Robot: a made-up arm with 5 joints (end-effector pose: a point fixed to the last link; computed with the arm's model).
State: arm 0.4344 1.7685 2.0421 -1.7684 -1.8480
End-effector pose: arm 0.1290 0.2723 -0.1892 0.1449 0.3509 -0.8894
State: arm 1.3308 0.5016 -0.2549 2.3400 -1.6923
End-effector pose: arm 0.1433 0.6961 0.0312 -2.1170 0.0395 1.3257
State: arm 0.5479 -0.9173 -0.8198 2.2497 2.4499
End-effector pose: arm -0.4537 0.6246 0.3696 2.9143 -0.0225 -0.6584
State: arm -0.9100 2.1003 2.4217 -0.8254 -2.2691
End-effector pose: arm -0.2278 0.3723 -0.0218 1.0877 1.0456 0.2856
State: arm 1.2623 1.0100 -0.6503 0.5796 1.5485
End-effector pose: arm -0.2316 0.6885 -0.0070 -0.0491 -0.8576 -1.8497
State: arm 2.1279 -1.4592 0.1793 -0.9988 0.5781
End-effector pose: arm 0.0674 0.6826 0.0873 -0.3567 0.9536 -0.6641
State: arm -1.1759 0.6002 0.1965 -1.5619 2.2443
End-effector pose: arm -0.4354 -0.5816 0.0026 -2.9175 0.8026 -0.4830
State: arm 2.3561 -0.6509 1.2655 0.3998 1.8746
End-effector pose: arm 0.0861 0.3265 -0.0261 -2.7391 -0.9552 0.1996
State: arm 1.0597 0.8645 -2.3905 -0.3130 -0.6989
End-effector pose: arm -0.6049 -0.0339 0.4828 1.4602 1.8590 1.2373
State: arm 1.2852 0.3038 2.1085 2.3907 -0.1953
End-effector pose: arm 0.1592 -0.1857 0.0879 -1.5621 2.0096 1.0806
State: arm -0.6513 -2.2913 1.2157 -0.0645 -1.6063
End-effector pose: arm -0.0556 -0.4436 0.6401 -2.2289 -0.5277 -0.1140
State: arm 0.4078 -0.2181 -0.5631 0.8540 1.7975
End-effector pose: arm -0.6912 0.2430 0.2205 -1.2696 -0.9863 -0.5388
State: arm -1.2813 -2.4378 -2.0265 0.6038 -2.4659
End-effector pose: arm -0.5337 -0.0708 -0.3865 1.2272 0.8650 -1.8742
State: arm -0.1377 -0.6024 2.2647 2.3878 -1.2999
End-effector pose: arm 0.0189 0.2610 0.1351 1.8285 -0.1220 0.6507
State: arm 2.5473 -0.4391 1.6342 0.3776 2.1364
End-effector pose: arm 0.1177 0.2181 -0.0730 2.7267 0.9002 -0.9081
